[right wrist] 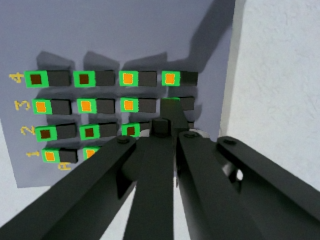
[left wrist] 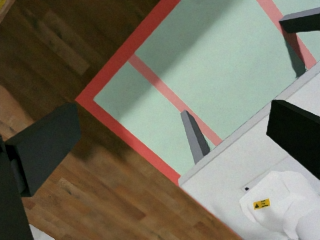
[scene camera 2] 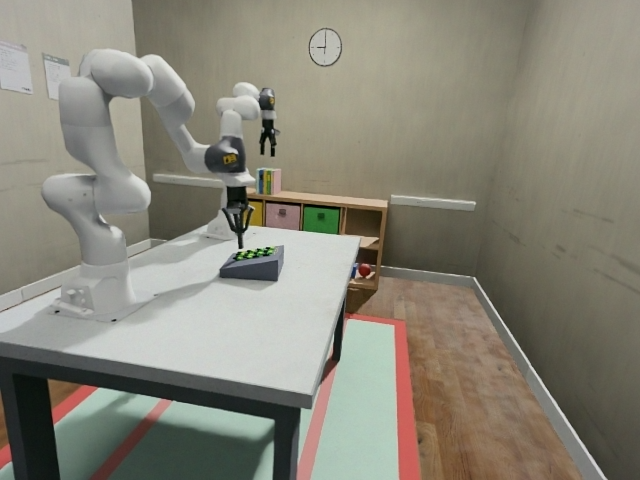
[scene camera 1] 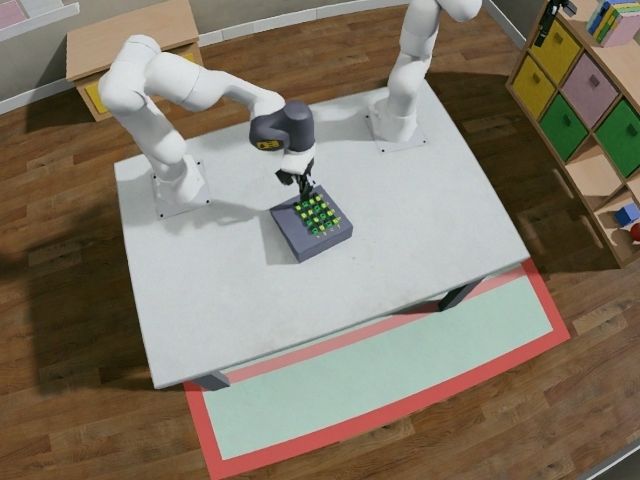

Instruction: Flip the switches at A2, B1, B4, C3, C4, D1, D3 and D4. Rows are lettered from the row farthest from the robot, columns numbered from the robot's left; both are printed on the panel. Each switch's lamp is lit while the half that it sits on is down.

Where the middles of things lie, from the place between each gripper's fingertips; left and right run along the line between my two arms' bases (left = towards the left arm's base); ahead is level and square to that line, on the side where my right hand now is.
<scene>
Right now my right hand (scene camera 2: 241,248) is 110 mm short of the A4 switch (right wrist: 59,77), 40 mm above it and 10 mm to the left of it.
My left hand is 360 mm short of the A4 switch, 1020 mm to the left of it and 330 mm above it.
</scene>
